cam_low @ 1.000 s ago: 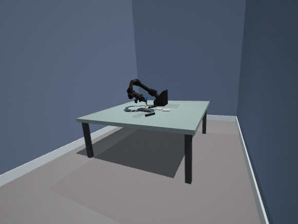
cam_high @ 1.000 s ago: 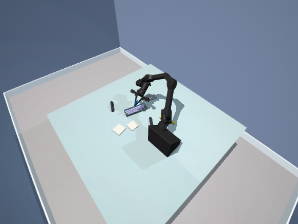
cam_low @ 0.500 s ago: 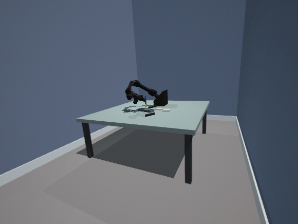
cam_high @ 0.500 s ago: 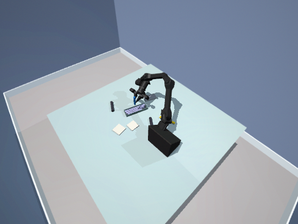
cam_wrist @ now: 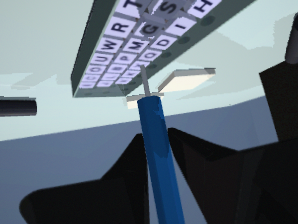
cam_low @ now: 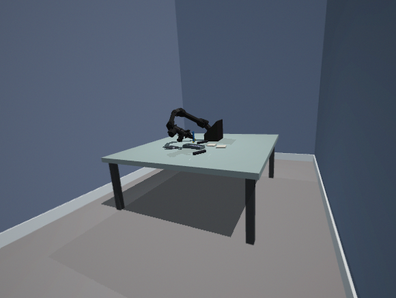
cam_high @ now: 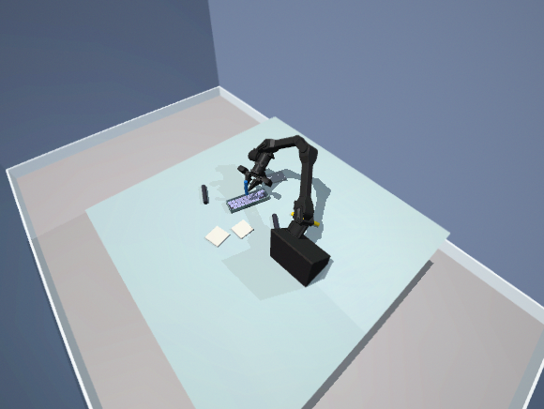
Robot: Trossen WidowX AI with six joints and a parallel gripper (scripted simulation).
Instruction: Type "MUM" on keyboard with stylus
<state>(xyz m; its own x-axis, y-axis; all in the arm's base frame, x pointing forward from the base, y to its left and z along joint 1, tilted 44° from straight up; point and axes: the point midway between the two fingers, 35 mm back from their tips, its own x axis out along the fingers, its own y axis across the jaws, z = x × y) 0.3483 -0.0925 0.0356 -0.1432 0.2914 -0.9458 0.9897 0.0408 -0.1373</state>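
The blue stylus lies 10 mm below my gripper tip. The rest, counted from my gripper tip: grey plate (220 mm to the right, 80 mm below, 10 mm ahead); grey stylus tip (50 mm below).
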